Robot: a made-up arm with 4 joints.
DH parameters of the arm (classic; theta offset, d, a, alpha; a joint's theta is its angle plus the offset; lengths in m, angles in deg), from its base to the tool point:
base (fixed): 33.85 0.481 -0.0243 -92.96
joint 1: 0 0.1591 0.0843 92.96
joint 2: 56.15 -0.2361 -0.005 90
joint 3: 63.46 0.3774 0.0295 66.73
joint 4: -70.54 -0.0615 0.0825 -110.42
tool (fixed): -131.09 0.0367 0 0
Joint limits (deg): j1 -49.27..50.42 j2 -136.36..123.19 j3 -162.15..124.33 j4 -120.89..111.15
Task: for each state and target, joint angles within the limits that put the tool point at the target. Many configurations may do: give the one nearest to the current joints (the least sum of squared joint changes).
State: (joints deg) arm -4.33 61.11 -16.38 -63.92
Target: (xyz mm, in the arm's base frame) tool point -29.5 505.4 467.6
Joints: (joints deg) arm -48.78 111.69 -25.62 -79.65
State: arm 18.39 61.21 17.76 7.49
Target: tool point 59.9 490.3 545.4
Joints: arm -29.55 78.69 13.40 34.17
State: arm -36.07 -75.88 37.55 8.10
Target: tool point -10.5 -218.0 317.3
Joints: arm 2.89 -65.97 51.65 56.55
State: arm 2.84 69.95 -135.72 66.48
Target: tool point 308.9 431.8 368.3
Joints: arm -22.23 17.70 -117.46 42.45
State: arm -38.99 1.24 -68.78 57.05
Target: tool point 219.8 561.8 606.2
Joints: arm -45.19 39.83 -123.03 85.69
